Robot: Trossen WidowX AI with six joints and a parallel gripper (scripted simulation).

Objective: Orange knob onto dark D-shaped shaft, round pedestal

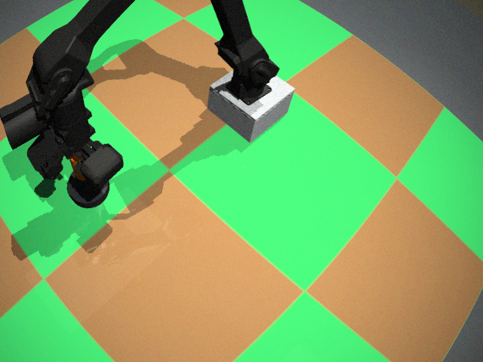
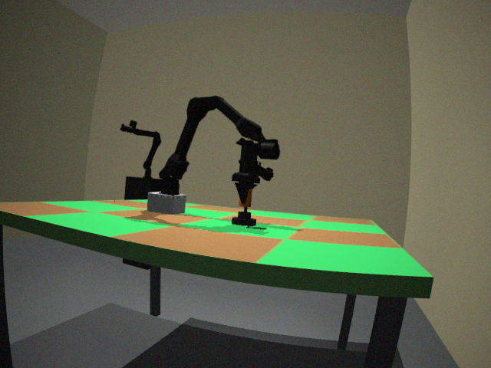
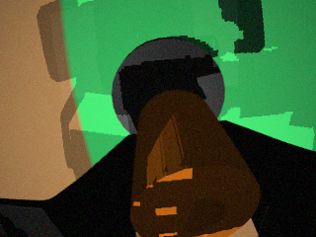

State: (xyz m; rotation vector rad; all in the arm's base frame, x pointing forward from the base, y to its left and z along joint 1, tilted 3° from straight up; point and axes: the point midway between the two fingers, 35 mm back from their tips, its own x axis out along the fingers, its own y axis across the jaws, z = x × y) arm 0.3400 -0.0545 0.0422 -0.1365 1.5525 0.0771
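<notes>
Right now my gripper tip is 2 cm below the orange knob. Also, from my gripper tip: pedestal (4 cm below).
</notes>
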